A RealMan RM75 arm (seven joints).
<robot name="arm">
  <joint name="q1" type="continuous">
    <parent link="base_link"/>
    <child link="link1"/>
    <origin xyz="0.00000 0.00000 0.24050"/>
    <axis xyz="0 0 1"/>
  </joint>
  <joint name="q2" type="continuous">
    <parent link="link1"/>
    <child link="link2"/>
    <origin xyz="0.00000 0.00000 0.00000"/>
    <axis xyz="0 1 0"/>
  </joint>
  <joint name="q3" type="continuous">
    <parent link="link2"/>
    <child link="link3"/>
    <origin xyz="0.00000 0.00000 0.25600"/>
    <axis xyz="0 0 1"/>
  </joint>
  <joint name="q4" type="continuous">
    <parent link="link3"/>
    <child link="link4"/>
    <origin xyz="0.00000 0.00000 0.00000"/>
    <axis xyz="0 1 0"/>
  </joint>
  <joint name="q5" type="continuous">
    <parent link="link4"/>
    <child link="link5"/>
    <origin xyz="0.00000 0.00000 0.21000"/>
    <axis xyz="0 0 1"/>
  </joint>
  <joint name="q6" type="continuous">
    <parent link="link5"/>
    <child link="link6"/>
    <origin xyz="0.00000 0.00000 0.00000"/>
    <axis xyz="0 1 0"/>
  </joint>
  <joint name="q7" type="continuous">
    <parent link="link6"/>
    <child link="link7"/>
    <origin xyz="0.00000 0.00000 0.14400"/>
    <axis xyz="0 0 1"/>
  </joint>
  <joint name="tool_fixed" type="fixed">
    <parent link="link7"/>
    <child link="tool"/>
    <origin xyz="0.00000 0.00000 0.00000"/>
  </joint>
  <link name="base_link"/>
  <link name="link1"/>
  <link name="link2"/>
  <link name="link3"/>
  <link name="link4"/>
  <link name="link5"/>
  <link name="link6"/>
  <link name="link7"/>
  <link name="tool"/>
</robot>
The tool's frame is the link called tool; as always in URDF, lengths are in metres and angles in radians. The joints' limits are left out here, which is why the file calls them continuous.
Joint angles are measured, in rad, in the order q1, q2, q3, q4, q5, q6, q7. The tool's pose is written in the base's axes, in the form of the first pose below.
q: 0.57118, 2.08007, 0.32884, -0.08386, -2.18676, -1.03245, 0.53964
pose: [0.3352 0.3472 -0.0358 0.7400 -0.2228 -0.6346 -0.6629 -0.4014 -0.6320]
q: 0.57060, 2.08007, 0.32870, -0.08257, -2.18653, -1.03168, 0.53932
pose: [0.3353 0.3469 -0.0361 0.7395 -0.2237 -0.6349 -0.6635 -0.4012 -0.6315]
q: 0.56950, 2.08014, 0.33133, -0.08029, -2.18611, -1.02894, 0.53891
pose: [0.3357 0.3467 -0.0364 0.7374 -0.2261 -0.6365 -0.6663 -0.3979 -0.6306]
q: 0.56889, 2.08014, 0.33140, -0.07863, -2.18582, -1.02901, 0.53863
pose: [0.3356 0.3465 -0.0368 0.7365 -0.2264 -0.6375 -0.6673 -0.3980 -0.6295]
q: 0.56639, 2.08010, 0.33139, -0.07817, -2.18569, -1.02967, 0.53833
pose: [0.3363 0.3456 -0.0368 0.7358 -0.2276 -0.6378 -0.6683 -0.3968 -0.6292]
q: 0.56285, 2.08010, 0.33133, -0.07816, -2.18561, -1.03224, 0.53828
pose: [0.3371 0.3444 -0.0367 0.7347 -0.2282 -0.6388 -0.6695 -0.3956 -0.6287]
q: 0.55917, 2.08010, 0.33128, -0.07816, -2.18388, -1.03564, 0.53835
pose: [0.3380 0.3433 -0.0364 0.7329 -0.2280 -0.6410 -0.6716 -0.3934 -0.6279]
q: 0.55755, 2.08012, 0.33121, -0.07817, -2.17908, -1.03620, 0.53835
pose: [0.3385 0.3430 -0.0359 0.7306 -0.2279 -0.6437 -0.6743 -0.3889 -0.6277]
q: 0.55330, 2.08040, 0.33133, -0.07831, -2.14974, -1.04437, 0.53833
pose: [0.3396 0.3431 -0.0325 0.7173 -0.2187 -0.6616 -0.6887 -0.3669 -0.6254]
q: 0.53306, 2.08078, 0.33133, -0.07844, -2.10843, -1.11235, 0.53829
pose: [0.3383 0.3382 -0.0254 0.6899 -0.1698 -0.7037 -0.7094 -0.3523 -0.6105]
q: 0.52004, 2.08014, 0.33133, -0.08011, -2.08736, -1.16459, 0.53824
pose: [0.3367 0.3345 -0.0201 0.6743 -0.1309 -0.7267 -0.7172 -0.3504 -0.6024]
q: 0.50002, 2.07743, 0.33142, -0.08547, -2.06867, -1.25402, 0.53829
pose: [0.3335 0.3278 -0.0113 0.6552 -0.0656 -0.7526 -0.7187 -0.3610 -0.5943]
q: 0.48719, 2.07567, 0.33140, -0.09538, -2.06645, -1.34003, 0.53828
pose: [0.3284 0.3219 -0.0040 0.6425 -0.0036 -0.7663 -0.7076 -0.3867 -0.5915]
